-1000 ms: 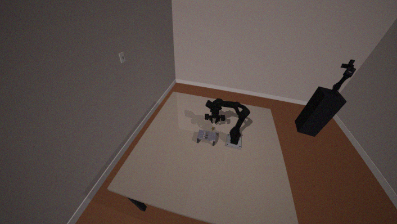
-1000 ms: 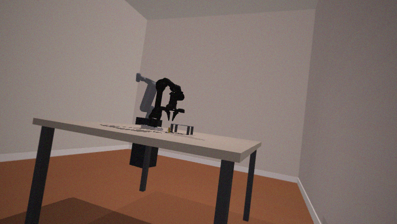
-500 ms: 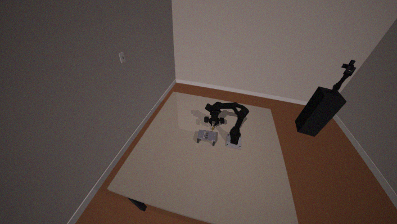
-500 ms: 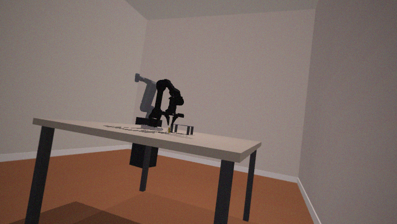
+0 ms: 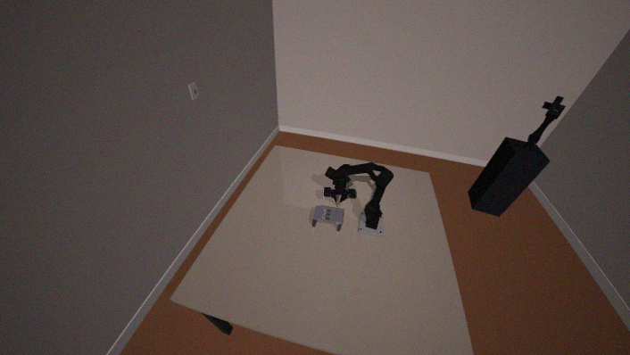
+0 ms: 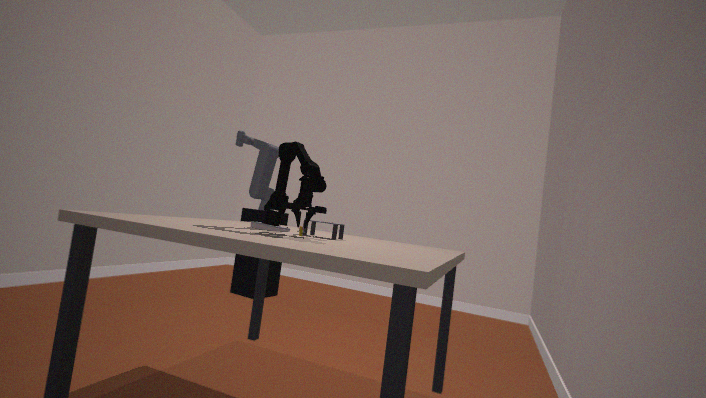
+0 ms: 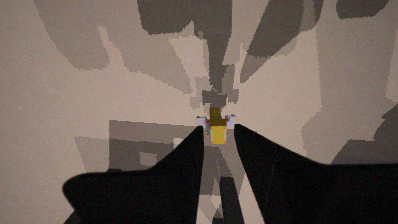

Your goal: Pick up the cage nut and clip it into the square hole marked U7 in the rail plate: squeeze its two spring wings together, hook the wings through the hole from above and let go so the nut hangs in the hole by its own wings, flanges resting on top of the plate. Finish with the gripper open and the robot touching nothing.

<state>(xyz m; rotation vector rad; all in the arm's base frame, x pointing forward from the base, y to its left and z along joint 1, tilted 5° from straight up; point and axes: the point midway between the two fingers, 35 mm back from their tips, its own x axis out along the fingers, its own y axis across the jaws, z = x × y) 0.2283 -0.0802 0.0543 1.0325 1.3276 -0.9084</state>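
The cage nut is 1 cm below my gripper tip.
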